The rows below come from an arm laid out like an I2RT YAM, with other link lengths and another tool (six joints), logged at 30 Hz.
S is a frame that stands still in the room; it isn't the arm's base.
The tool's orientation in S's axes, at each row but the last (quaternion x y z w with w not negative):
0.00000, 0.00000, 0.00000, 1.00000
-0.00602, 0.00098, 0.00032, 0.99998
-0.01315, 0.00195, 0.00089, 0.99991
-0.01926, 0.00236, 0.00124, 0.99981
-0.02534, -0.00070, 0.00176, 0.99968
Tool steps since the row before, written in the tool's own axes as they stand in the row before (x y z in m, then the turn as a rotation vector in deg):
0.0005, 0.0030, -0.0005, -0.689, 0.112, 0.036
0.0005, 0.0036, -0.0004, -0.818, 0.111, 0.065
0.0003, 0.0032, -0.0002, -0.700, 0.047, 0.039
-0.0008, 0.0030, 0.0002, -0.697, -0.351, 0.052
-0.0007, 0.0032, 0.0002, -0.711, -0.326, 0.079
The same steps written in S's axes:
0.0005, 0.0030, -0.0005, -0.689, 0.112, 0.036
0.0005, 0.0036, -0.0004, -0.818, 0.111, 0.065
0.0003, 0.0032, -0.0003, -0.700, 0.047, 0.040
-0.0008, 0.0030, 0.0001, -0.696, -0.350, 0.069
-0.0007, 0.0032, 0.0000, -0.710, -0.324, 0.094

